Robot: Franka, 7 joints.
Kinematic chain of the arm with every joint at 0, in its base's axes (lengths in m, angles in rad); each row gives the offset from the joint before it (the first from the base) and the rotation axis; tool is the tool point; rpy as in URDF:
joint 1: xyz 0 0 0.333 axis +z
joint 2: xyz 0 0 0 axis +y
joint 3: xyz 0 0 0.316 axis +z
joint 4: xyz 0.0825 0 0 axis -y
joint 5: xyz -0.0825 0 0.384 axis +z
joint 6: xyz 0 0 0 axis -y
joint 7: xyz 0.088 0 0 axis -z
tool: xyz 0 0 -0.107 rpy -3.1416 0 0
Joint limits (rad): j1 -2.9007..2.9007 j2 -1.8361..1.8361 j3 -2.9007..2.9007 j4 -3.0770..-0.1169 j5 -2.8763..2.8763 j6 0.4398..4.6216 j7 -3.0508..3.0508
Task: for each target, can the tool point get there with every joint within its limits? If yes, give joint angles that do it. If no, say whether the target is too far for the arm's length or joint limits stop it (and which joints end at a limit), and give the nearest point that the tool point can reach.
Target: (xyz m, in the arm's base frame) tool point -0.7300 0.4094 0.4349
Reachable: yes | joints -0.0604 -1.5507 1.4176 -0.7590 1.2913 2.6814 -0.0219
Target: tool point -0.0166 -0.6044 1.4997
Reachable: no: too far | nearest point -0.0108 -0.3946 1.0947 | short by 0.456 m
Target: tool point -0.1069 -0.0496 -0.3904
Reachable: no: joint limits stop it (at a limit: joint 2) | nearest point -0.1206 -0.0560 -0.3391 | short by 0.054 m
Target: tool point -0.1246 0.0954 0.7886
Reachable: yes | joints 0.2916 -1.3638 0.5557 -1.9612 -1.0152 0.7930 -1.7413
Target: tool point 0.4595 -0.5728 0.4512
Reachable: yes | joints -1.5981 0.7000 0.8630 -1.5259 -0.9450 2.8288 0.0045
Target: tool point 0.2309 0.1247 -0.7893
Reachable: no: too far | nearest point 0.2391 0.1291 -0.3606 | short by 0.429 m
